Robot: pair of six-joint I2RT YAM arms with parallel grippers.
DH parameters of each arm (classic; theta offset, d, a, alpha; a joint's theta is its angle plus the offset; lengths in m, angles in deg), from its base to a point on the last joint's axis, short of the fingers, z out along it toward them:
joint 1: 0 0.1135 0.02 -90
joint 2: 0 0 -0.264 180
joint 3: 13.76 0 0.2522 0
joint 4: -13.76 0 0.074 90
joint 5: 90 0 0 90
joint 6: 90 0.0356 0 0
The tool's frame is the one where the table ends.
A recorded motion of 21 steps. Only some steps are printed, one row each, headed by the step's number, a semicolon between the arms.
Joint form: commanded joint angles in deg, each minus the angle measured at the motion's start. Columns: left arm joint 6, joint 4, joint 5, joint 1, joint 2, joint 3; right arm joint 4, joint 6, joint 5, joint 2, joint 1, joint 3.
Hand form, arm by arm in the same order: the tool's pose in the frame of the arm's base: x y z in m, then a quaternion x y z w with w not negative. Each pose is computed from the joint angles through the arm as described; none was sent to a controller.
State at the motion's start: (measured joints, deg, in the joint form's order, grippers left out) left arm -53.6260 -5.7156 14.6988 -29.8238 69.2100 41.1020; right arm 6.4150 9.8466 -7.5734 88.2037 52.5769 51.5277
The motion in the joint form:
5: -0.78 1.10 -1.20 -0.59 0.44 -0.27; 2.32 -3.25 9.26 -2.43 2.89 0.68
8: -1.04 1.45 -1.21 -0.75 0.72 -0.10; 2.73 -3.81 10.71 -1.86 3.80 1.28
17: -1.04 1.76 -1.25 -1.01 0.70 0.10; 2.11 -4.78 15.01 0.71 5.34 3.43
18: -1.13 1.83 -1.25 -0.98 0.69 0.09; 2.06 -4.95 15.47 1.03 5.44 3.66
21: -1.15 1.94 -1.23 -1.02 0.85 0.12; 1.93 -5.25 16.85 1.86 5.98 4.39
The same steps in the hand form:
5: 0.2221 -0.1400 0.2357 -0.12729 0.86699 -0.39377 0.27762; 0.1921 0.2773 0.2453 -0.34130 0.77032 0.26697 0.46781
8: 0.2228 -0.1413 0.2360 -0.12767 0.86596 -0.39588 0.27766; 0.1900 0.2823 0.2464 -0.34393 0.76674 0.26093 0.47513
17: 0.2228 -0.1426 0.2378 -0.12496 0.86420 -0.39885 0.28012; 0.1900 0.2944 0.2434 -0.34442 0.77090 0.23168 0.48314
18: 0.2229 -0.1425 0.2379 -0.12574 0.86380 -0.39933 0.28032; 0.1904 0.2956 0.2429 -0.34457 0.77139 0.22784 0.48407
21: 0.2233 -0.1430 0.2375 -0.12554 0.86389 -0.39949 0.27989; 0.1901 0.2998 0.2421 -0.34477 0.77195 0.21899 0.48710

